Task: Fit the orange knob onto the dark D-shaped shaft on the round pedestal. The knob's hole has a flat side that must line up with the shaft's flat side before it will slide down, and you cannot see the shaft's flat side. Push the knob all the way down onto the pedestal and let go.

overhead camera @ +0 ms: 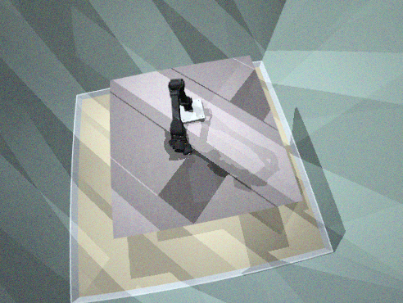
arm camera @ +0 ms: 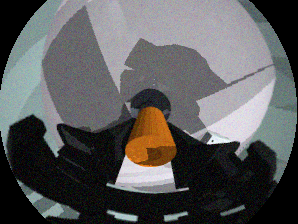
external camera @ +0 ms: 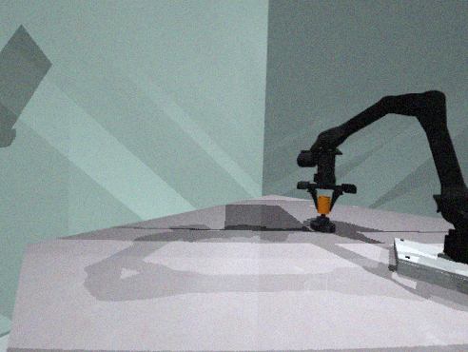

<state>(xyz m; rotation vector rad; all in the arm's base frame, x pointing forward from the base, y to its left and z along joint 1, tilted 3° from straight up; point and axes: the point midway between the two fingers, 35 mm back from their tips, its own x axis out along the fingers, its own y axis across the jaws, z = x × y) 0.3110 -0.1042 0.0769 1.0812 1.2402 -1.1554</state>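
The orange knob is 2 cm above my gripper tip. From my gripper tip the other things lie so: dark round pedestal: 4 cm below.
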